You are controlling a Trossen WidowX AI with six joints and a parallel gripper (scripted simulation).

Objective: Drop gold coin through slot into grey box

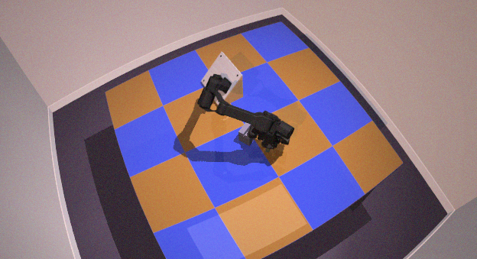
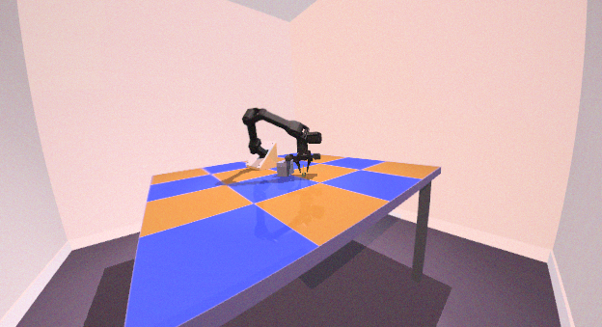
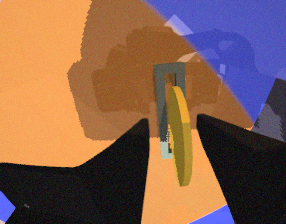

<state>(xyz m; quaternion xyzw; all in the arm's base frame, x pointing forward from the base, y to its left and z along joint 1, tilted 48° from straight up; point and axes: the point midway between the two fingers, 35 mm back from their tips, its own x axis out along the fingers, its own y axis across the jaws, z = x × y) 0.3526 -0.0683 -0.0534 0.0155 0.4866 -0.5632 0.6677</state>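
My gripper tip is now 2 cm below the coin.
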